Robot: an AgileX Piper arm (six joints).
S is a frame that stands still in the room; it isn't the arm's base.
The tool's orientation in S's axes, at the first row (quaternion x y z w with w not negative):
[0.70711, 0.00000, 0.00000, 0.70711]
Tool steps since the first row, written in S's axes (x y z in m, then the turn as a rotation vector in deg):
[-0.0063, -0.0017, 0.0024, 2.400, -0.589, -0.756]
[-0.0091, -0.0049, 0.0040, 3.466, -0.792, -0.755]
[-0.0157, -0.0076, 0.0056, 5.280, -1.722, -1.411]
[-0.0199, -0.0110, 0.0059, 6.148, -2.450, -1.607]
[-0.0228, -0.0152, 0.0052, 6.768, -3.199, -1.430]
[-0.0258, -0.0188, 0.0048, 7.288, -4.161, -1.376]
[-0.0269, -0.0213, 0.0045, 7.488, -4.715, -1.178]
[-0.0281, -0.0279, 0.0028, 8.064, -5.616, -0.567]
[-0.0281, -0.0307, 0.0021, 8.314, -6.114, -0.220]
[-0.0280, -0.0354, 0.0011, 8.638, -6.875, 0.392]
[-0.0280, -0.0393, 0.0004, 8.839, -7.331, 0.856]
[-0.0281, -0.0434, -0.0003, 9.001, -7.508, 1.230]
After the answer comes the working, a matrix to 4 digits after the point.
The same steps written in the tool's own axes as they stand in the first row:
[-0.0063, 0.0024, 0.0017, 2.400, -0.756, 0.589]
[-0.0091, 0.0040, 0.0049, 3.466, -0.755, 0.792]
[-0.0157, 0.0056, 0.0076, 5.280, -1.411, 1.722]
[-0.0199, 0.0059, 0.0110, 6.148, -1.607, 2.450]
[-0.0228, 0.0052, 0.0152, 6.768, -1.430, 3.199]
[-0.0258, 0.0048, 0.0188, 7.288, -1.376, 4.161]
[-0.0269, 0.0045, 0.0213, 7.488, -1.178, 4.715]
[-0.0281, 0.0028, 0.0279, 8.064, -0.567, 5.616]
[-0.0281, 0.0021, 0.0307, 8.314, -0.220, 6.114]
[-0.0280, 0.0011, 0.0354, 8.638, 0.392, 6.875]
[-0.0280, 0.0004, 0.0393, 8.839, 0.856, 7.331]
[-0.0281, -0.0003, 0.0434, 9.001, 1.230, 7.508]

The tool's axes in the first row as the columns of a matrix, in S's axes (rounded; the answer above uses it unrounded):
[1.0000, 0.0000, 0.0000]
[0.0000, 0.0000, -1.0000]
[0.0000, 1.0000, 0.0000]

